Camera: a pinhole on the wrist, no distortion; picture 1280 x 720 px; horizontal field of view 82.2 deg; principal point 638.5 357.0 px. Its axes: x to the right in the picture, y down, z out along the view. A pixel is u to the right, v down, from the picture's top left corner.
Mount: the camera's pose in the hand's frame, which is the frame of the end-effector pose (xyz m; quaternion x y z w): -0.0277 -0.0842 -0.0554 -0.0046 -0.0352 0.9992 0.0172
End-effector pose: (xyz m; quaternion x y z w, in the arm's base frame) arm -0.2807 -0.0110 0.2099 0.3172 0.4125 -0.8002 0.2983
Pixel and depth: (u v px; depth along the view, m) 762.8 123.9 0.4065
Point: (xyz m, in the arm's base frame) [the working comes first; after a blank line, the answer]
In the camera's frame: 0.0689 -0.1292 0.4065

-0.3011 -0.3037 0.4383
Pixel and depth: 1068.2 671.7 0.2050
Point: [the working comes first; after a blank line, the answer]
In the camera's frame: 0.1201 0.0879 0.2050

-0.3575 -0.0109 0.4759
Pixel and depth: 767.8 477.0 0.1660
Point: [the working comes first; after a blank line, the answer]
In the camera's frame: 0.0293 0.0272 0.1660

-0.3621 -0.0312 0.3617
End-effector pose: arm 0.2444 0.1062 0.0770 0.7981 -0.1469 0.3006 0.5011
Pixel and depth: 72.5 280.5 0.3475
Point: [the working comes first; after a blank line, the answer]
In the camera's frame: -0.2681 -0.0362 0.3475

0.5712 -0.1036 0.0741
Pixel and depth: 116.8 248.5 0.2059
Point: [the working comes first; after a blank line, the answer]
In the camera's frame: -0.1464 -0.0305 0.2059

0.4259 0.0113 0.0499
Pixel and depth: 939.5 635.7 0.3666
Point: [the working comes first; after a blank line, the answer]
In the camera's frame: 0.1504 0.1393 0.3666

0.3296 -0.0613 -0.3082
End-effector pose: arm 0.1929 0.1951 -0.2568 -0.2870 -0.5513 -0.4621 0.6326
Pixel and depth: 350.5 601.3 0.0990
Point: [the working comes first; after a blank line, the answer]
In the camera's frame: -0.0389 0.0330 0.0990

0.0618 0.1776 -0.2571
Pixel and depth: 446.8 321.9 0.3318
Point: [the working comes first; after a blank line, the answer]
In the camera's frame: -0.0867 -0.0159 0.3318

-0.0143 0.3835 -0.1536
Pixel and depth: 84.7 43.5 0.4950
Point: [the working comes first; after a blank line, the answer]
In the camera's frame: -0.3737 -0.2115 0.4950

0.0547 0.5322 0.1933
